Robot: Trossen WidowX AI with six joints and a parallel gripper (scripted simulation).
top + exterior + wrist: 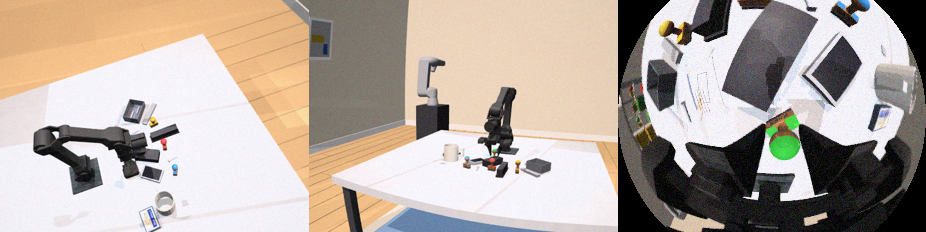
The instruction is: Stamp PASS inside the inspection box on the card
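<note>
Right now my gripper tip is 8 cm short of the dark ink pad, 7 cm to the left of it and 2 cm above it. The rest, counted from my gripper tip: black block: 8 cm ahead, 2 cm to the left, 1 cm below; green-knobbed stamp: right at my gripper tip; beige card: 5 cm ahead, 13 cm to the left, 3 cm below.
</note>
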